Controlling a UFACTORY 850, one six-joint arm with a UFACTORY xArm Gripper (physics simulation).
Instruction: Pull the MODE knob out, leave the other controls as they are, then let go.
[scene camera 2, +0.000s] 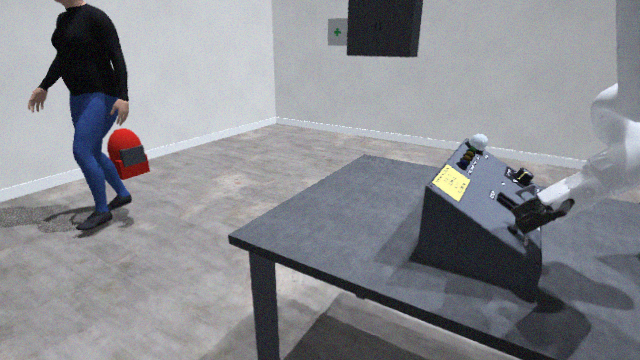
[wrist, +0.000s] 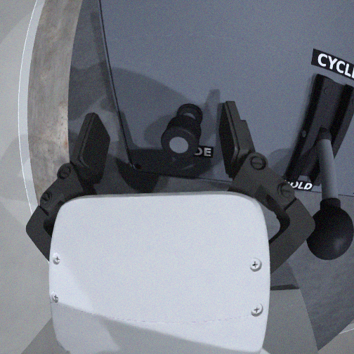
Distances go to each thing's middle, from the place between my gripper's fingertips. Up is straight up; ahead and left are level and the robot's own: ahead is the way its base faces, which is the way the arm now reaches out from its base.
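Sloped control panel (scene camera 2: 466, 224): 20 mm below my hand, 80 mm ahead of it and 200 mm to the right of it.
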